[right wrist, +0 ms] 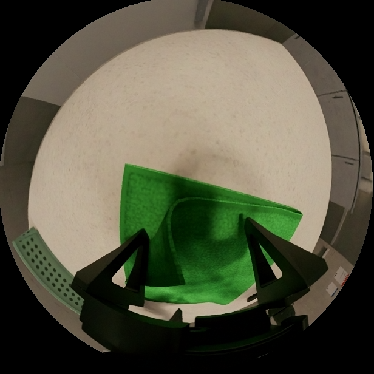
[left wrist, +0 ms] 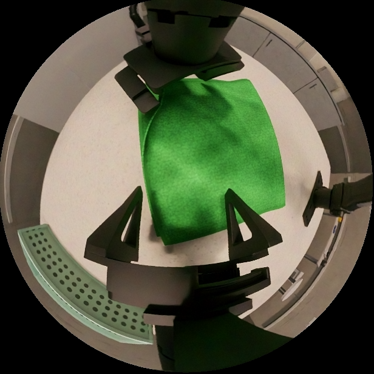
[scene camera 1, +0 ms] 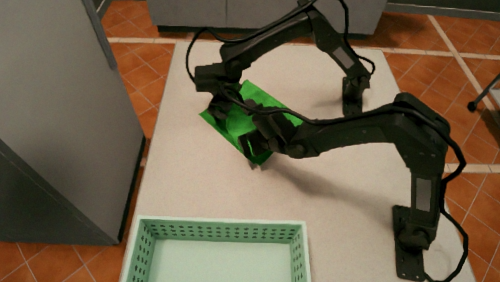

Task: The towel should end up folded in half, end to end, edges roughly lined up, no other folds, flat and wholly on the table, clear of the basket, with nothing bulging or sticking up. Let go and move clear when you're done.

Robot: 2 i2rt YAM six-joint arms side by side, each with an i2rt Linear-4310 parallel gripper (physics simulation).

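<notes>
The green towel lies on the table, folded over on itself. In the right wrist view the upper layer's corner is curled and lies inward of the lower layer's corner, so a strip of the lower layer shows. In the left wrist view the two layers' edges run close together at the near left. My left gripper is open, its fingers over and beside the towel's near end. My right gripper is open above the towel, with the curled edge between its fingers. The arms hide part of the towel in the scene view.
The pale green basket stands at the front left of the table, apart from the towel. My two grippers are close together over the towel. A grey cabinet stands beyond the table's left edge.
</notes>
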